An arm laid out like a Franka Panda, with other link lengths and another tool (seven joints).
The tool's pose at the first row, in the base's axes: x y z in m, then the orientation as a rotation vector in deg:
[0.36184 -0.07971 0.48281 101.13 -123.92 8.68]
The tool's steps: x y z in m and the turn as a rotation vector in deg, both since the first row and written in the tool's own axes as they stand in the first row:
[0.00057 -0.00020 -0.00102 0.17 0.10 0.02]
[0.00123 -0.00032 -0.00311 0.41 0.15 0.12]
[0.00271 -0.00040 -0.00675 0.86 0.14 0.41]
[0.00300 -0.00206 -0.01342 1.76 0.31 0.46]
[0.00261 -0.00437 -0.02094 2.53 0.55 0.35]
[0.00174 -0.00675 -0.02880 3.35 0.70 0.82]
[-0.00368 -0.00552 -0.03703 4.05 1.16 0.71]
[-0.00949 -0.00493 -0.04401 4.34 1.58 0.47]
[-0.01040 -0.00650 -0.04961 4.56 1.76 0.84]
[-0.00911 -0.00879 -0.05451 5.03 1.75 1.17]
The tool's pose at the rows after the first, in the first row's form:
[0.36214 -0.07998 0.48392 101.16 -123.92 8.96]
[0.36255 -0.08001 0.48608 101.16 -124.04 9.29]
[0.36310 -0.08032 0.48996 101.10 -124.45 9.85]
[0.36596 -0.07899 0.49607 101.46 -124.63 11.01]
[0.36973 -0.07692 0.50267 101.88 -124.57 12.05]
[0.37371 -0.07431 0.50942 101.74 -125.12 13.22]
[0.37504 -0.06657 0.51549 102.02 -124.88 14.37]
[0.37681 -0.05898 0.52019 102.23 -124.44 14.98]
[0.37958 -0.05682 0.52492 101.87 -124.70 15.47]
[0.38253 -0.05708 0.52962 101.76 -125.13 16.08]

